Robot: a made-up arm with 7 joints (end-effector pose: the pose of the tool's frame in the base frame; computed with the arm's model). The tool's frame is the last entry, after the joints. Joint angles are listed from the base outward.
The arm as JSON. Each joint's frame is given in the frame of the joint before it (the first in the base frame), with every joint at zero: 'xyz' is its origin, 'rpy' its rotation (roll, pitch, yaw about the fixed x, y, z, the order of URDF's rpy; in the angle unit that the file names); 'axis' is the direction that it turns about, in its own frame. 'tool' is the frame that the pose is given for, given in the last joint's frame.
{
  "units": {
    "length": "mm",
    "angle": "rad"
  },
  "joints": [
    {
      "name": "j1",
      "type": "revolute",
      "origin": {
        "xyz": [
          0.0,
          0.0,
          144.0
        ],
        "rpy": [
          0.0,
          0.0,
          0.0
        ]
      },
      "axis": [
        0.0,
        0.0,
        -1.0
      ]
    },
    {
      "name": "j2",
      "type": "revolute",
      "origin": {
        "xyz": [
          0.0,
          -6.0,
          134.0
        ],
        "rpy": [
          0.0,
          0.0,
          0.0
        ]
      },
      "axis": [
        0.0,
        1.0,
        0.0
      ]
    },
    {
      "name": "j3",
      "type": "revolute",
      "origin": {
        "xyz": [
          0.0,
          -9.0,
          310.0
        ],
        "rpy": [
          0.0,
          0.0,
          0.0
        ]
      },
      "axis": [
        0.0,
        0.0,
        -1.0
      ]
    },
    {
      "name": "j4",
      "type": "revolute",
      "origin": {
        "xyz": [
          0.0,
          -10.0,
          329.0
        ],
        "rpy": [
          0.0,
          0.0,
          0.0
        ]
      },
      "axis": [
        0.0,
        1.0,
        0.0
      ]
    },
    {
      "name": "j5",
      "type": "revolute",
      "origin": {
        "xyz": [
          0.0,
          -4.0,
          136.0
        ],
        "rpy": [
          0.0,
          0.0,
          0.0
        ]
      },
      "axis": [
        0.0,
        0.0,
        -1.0
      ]
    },
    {
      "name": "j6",
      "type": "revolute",
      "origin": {
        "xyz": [
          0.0,
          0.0,
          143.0
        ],
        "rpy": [
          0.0,
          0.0,
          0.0
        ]
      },
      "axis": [
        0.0,
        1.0,
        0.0
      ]
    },
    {
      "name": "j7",
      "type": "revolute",
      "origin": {
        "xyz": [
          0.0,
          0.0,
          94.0
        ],
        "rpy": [
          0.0,
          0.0,
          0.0
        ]
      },
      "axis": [
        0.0,
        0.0,
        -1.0
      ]
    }
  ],
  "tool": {
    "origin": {
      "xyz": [
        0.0,
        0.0,
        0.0
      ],
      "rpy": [
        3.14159,
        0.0,
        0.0
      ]
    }
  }
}
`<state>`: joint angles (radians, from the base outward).
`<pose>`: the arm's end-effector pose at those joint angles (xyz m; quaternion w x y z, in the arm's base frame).
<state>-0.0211 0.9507 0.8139 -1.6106 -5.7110 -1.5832 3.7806</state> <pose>0.3483 0.2173 0.7286 0.9457 0.1335 0.2555 -0.1500</pose>
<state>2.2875 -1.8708 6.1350 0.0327 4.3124 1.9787 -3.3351</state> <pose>0.5812 0.5971 -0.0161 0.7898 -0.5677 0.0071 0.2323</pose>
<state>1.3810 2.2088 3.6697 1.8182 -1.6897 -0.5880 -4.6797</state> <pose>0.3241 -0.5445 0.1657 0.4161 -0.3748 -0.7759 0.2905</pose>
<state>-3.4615 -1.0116 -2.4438 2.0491 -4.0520 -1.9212 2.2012</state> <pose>0.4981 0.0944 0.3748 0.6791 0.6213 0.0573 0.3867</pose>
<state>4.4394 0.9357 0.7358 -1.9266 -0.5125 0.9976 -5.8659</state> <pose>-0.3095 0.2634 0.8127 0.2835 0.7097 0.5103 0.3944</pose>
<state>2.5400 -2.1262 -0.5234 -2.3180 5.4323 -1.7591 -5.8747</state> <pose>0.1615 0.3079 -0.0170 0.0583 0.1293 0.9718 -0.1886</pose>
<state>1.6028 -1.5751 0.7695 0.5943 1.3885 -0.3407 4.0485</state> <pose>-0.1124 0.9515 0.4301 0.3379 0.6933 -0.5508 0.3190</pose>
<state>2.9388 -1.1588 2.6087 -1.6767 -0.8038 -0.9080 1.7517</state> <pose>0.4402 -0.1243 0.7279 0.7219 -0.6467 0.2153 -0.1196</pose>
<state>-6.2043 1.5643 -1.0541 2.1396 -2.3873 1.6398 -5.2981</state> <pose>0.5677 0.1973 0.1936 0.5120 0.3407 -0.7750 0.1456</pose>
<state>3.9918 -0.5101 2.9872 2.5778 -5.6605 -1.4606 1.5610</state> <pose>0.3276 -0.2388 0.5551 0.4709 0.4812 -0.5091 -0.5363</pose>
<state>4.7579 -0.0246 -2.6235 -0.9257 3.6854 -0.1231 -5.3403</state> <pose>0.1529 0.2350 1.1550 0.3758 0.8985 -0.2028 -0.1018</pose>
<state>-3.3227 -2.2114 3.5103 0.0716 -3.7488 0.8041 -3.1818</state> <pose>0.8100 0.1250 -0.2732 0.0725 -0.7327 -0.0721 0.6729</pose>
